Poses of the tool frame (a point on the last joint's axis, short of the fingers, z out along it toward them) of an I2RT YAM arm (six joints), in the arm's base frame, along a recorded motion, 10 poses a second.
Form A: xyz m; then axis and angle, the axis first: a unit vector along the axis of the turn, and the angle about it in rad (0 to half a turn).
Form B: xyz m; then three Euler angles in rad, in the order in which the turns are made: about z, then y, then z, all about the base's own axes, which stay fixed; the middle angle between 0 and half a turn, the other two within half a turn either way. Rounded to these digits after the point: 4 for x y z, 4 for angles.
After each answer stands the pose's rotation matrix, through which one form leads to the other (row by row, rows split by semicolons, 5 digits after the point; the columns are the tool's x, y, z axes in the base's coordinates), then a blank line. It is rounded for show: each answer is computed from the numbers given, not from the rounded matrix.
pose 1, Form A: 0.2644 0.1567 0.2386 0.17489 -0.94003 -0.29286 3.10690
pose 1, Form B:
0.2644 0.1567 0.2386 1.4460 2.5462 1.8139
-0.93824 -0.31854 -0.13501; -0.33886 0.76737 0.54436; -0.06980 0.55649 -0.82792

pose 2, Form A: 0.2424 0.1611 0.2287 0.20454 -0.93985 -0.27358 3.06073
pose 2, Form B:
0.2424 0.1611 0.2287 1.5033 2.5816 1.9319
-0.91320 -0.36175 -0.18765; -0.40594 0.76702 0.49689; -0.03582 0.52993 -0.84729

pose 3, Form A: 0.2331 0.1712 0.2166 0.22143 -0.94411 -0.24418 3.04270
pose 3, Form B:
0.2331 0.1712 0.2166 1.5404 2.6386 2.0011
-0.89729 -0.39298 -0.20109; -0.44120 0.78322 0.43808; -0.01466 0.48180 -0.87616

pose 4, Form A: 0.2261 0.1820 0.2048 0.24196 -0.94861 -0.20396 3.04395
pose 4, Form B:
0.2261 0.1820 0.2048 1.5562 2.7195 2.0557
-0.87843 -0.43807 -0.19094; -0.47784 0.80019 0.36245; -0.00599 0.40962 -0.91224

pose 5, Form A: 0.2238 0.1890 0.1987 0.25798 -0.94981 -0.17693 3.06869
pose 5, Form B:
0.2238 0.1890 0.1987 1.5088 2.7785 2.0393
-0.86441 -0.47653 -0.16035; -0.50230 0.80454 0.31686; -0.02199 0.35445 -0.93482

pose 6, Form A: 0.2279 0.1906 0.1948 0.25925 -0.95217 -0.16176 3.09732
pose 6, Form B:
0.2279 0.1906 0.1948 1.4410 2.8137 1.9726
-0.86467 -0.48630 -0.12597; -0.50062 0.81334 0.29642; -0.04169 0.31937 -0.94671

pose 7, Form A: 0.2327 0.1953 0.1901 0.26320 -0.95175 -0.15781 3.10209
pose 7, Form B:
0.2327 0.1953 0.1901 1.4255 2.8222 1.9651
-0.86073 -0.49457 -0.12063; -0.50703 0.81172 0.28988; -0.04545 0.31067 -0.94943

